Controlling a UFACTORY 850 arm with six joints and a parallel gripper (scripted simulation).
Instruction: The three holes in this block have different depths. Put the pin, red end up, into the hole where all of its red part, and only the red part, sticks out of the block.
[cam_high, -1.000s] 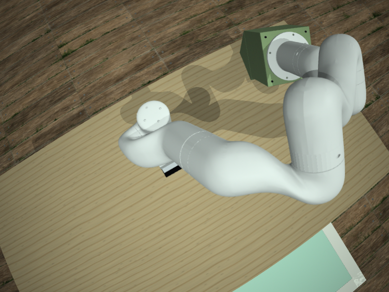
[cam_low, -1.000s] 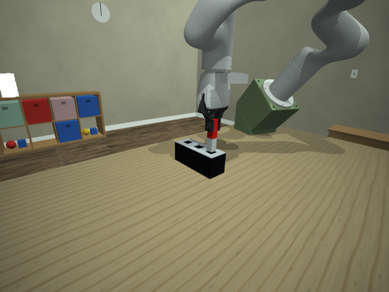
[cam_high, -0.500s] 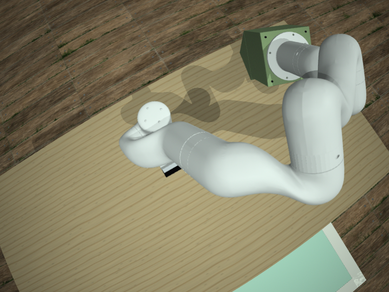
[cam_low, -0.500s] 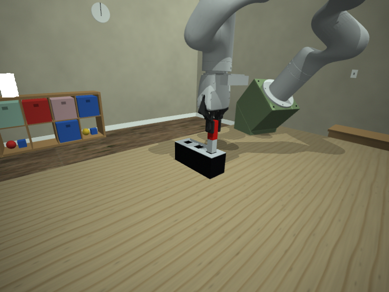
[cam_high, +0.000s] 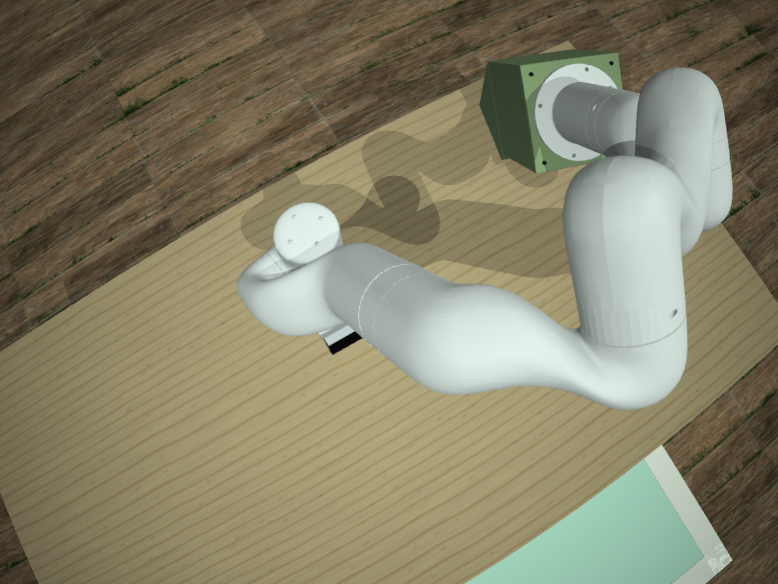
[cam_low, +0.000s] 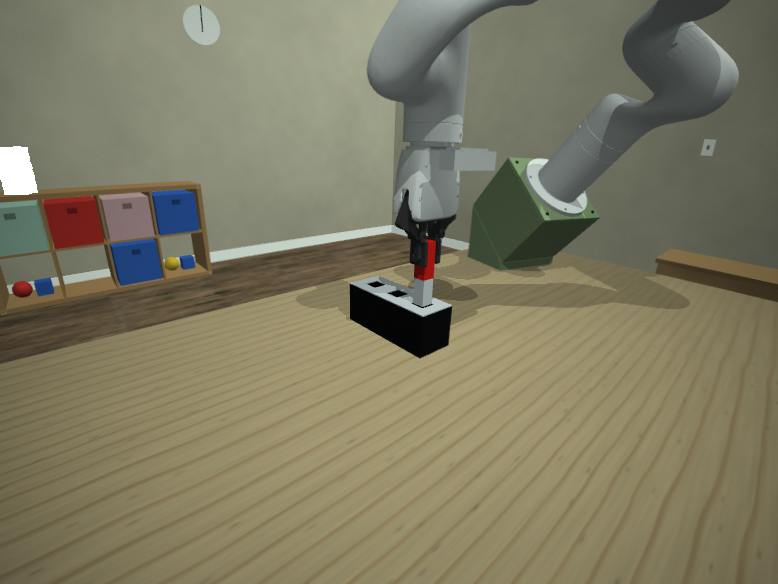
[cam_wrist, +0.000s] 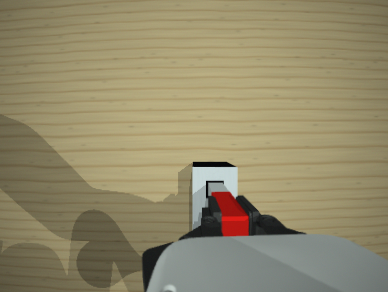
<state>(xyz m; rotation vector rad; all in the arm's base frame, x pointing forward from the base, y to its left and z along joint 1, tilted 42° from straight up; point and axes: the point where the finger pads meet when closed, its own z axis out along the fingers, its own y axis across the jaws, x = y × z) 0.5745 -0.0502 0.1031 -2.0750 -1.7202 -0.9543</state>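
Now: hand 10 mm above the pin. Also, from my hand: block: 130 mm below, 60 mm to the right, 10 mm behind.
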